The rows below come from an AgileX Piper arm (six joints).
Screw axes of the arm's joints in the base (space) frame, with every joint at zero. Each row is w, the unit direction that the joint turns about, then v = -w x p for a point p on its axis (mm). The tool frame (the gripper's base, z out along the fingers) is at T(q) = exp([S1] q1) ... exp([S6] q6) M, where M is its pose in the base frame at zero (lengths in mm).
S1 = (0, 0, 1, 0, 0, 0)
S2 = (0, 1, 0, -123, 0, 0)
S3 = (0, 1, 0, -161.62, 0, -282.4)
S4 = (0.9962, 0, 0.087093, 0, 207.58, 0)
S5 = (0, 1, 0, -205.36, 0, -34.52)
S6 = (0.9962, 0, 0.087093, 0, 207.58, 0)
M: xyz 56.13 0 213.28 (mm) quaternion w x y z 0.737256 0 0.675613 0
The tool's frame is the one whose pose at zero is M.
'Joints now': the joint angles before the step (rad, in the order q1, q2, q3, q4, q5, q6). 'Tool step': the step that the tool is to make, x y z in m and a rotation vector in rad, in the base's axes. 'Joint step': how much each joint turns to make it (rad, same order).
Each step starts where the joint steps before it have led.
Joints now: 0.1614, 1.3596, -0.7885, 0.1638, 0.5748, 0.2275
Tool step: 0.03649, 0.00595, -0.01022, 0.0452, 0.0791, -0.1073
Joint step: -0.0001, 0.1583, -0.1257, -0.0060, 0.0272, 0.1295
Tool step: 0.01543, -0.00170, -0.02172, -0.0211, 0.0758, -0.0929
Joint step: 0.0001, 0.1003, -0.0339, -0.0818, 0.0020, 0.1492
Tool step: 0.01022, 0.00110, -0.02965, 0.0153, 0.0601, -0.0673
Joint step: -0.0018, 0.1002, -0.0011, 0.0057, -0.0451, 0.0633
